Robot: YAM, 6 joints.
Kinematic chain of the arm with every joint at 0, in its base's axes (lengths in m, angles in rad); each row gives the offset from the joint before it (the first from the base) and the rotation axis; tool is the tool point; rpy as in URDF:
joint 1: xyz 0 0 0.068 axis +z
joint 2: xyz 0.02 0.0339 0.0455 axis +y
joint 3: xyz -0.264 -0.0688 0 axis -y
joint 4: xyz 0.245 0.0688 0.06 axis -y
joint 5: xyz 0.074 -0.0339 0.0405 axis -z
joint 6: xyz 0.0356 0 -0.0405 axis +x
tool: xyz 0 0 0 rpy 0 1.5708 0
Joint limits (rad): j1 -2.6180..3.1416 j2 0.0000..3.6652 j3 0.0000..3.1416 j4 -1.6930..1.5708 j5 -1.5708..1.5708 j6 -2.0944..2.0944
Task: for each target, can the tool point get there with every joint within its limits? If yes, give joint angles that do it. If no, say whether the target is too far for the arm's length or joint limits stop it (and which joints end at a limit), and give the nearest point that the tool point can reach.
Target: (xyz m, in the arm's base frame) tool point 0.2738 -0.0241 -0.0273
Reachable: yes | joints -0.1918 2.4672 1.0834 -0.8323 -0.9308 0.2003
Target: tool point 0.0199 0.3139 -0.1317
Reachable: yes | joints 1.6050 2.8279 1.3201 -0.4331 1.0354 0.1986
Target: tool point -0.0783 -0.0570 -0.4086
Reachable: no: joint limits stop it (at a limit: joint 2) | nearest point -0.0949 -0.0691 -0.3557 | short by 0.057 m
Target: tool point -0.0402 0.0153 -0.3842
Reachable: no: joint limits stop it (at a limit: joint 2) | nearest point -0.0666 0.0254 -0.3339 | short by 0.058 m
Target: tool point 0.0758 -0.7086 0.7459
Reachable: no: too far | nearest point 0.0513 -0.4794 0.5355 | short by 0.312 m
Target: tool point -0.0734 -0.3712 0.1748
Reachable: yes | joints -1.7373 1.8141 1.1164 -0.1877 0.3096 -1.3772
